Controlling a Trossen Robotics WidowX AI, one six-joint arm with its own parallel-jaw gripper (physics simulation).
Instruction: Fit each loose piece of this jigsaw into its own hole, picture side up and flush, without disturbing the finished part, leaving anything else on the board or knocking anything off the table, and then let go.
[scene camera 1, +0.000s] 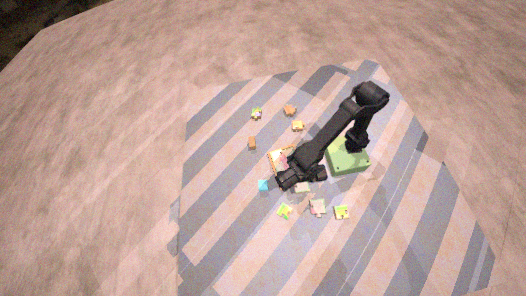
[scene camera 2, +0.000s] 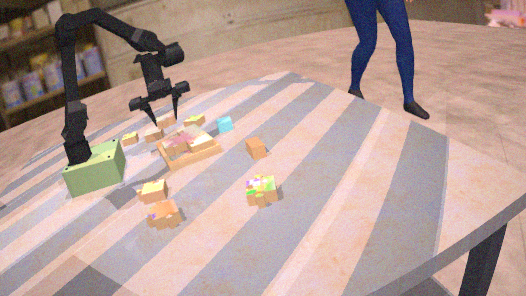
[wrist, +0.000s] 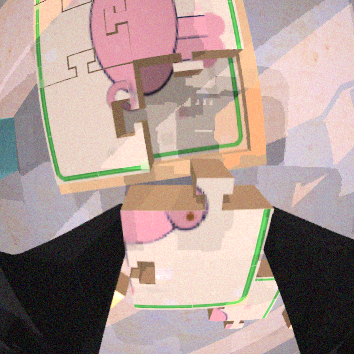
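Note:
The jigsaw board (scene camera 1: 270, 161) (scene camera 2: 195, 159) (wrist: 256, 107) has a wooden rim and a finished part showing a pink animal. In the wrist view an empty hole (wrist: 192, 112) shows at its lower right corner; the board's top end is cut off. My gripper (scene camera 1: 301, 183) (scene camera 2: 165, 120) (wrist: 194, 214) is shut on a pale corner piece (wrist: 215, 260) with a pink patch and green border, picture side up. The piece is raised, just outside the board's edge beside the hole in the wrist view. Another pale-and-pink piece (scene camera 1: 317, 206) (scene camera 2: 154, 134) (wrist: 250, 303) lies loose on the table.
Yellow-green pieces (scene camera 1: 284, 210) (scene camera 1: 341, 212) lie near the loose pale piece. A cyan cube (scene camera 1: 263, 185) (scene camera 2: 225, 124) (wrist: 7, 145) and an orange block (scene camera 1: 252, 143) (scene camera 2: 256, 148) stand beside the board. A green-purple piece (scene camera 2: 261, 190) and two orange-yellow pieces (scene camera 2: 153, 191) (scene camera 2: 164, 215) lie farther off.

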